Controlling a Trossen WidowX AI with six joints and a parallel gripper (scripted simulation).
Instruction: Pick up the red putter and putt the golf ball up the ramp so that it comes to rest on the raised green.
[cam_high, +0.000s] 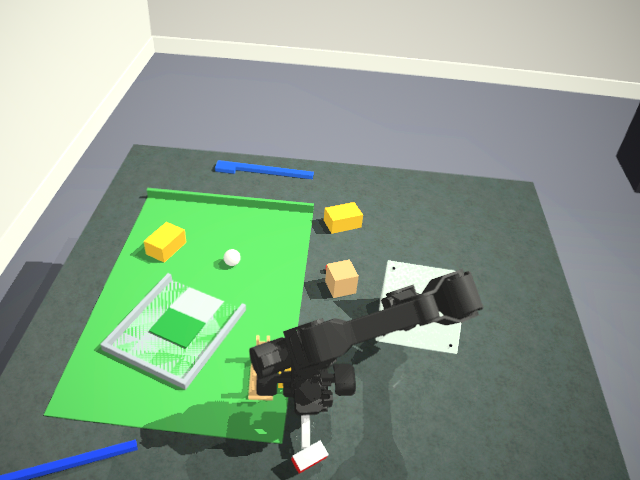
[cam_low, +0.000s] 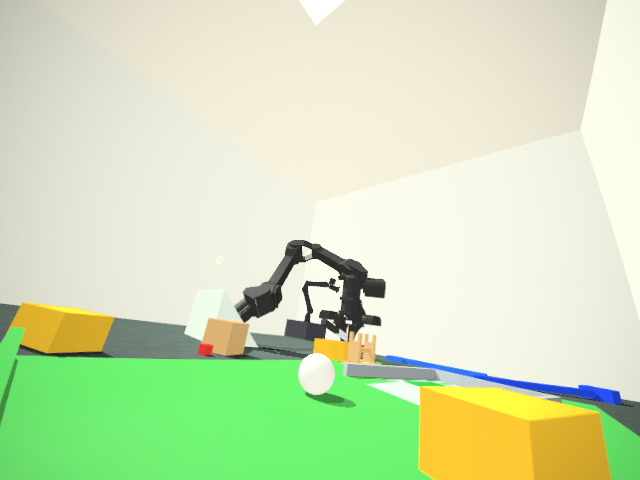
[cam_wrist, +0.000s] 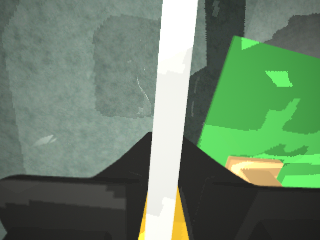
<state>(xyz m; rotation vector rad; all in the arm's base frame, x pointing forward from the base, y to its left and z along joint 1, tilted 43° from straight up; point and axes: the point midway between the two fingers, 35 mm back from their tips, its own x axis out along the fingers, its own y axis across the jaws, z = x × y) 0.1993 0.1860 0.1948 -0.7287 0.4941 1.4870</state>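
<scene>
The white golf ball is 230 mm ahead of my gripper tip and 400 mm to the right of it. From my gripper tip the other things lie so: grey frame 310 mm ahead, 160 mm to the right, 20 mm below; tan cube 50 mm behind, 370 mm to the right.
</scene>
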